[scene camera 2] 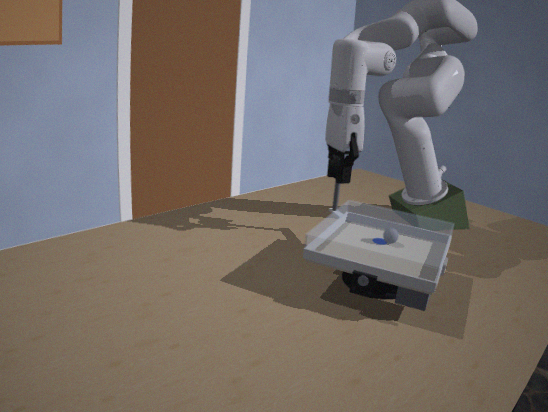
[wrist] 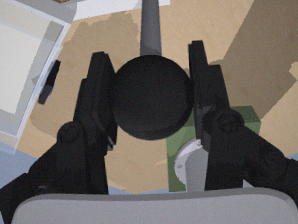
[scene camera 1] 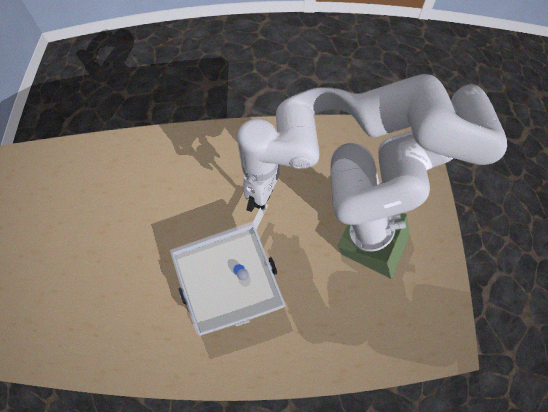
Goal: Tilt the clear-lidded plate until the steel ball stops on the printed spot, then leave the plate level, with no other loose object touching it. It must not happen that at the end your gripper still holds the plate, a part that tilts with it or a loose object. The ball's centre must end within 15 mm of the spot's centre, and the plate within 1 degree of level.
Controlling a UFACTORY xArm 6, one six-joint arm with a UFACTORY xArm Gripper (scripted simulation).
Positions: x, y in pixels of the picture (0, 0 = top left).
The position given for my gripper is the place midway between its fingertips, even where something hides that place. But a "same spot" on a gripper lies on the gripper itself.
My gripper shows in scene camera 2, in the wrist view and in scene camera 1 (262, 197). One and the same spot on my gripper: (wrist: 81, 145) is (scene camera 2: 340, 160).
